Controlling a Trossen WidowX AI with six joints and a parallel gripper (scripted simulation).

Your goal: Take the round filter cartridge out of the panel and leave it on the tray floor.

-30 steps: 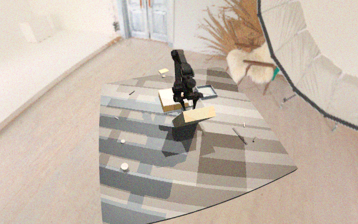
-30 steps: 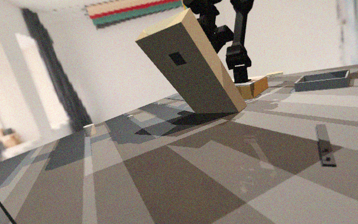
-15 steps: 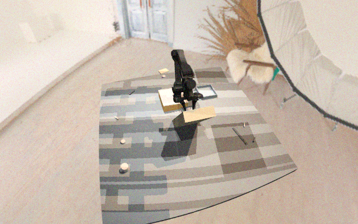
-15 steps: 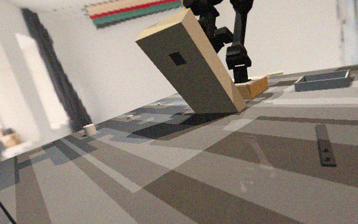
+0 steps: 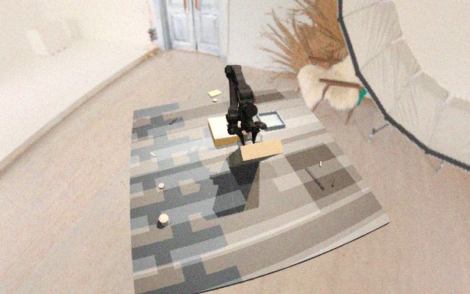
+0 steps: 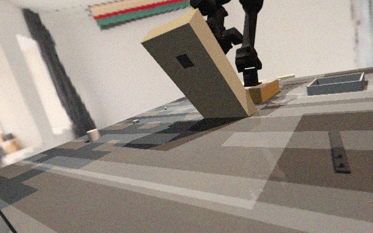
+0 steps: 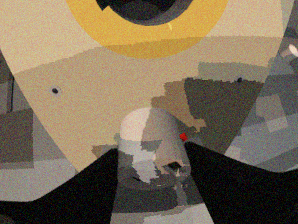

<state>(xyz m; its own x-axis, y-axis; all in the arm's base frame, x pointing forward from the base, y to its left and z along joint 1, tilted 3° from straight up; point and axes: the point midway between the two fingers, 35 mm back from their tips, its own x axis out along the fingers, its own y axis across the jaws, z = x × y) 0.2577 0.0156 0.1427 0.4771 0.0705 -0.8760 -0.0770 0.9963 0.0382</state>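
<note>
Now: gripper tip 4 cm short of the tan service panel and 2 cm above it. From my gripper tip the other things lie so: tray 35 cm behind, 26 cm to the left, 17 cm below; then grey filter cartridge right at my gripper tip.
</note>
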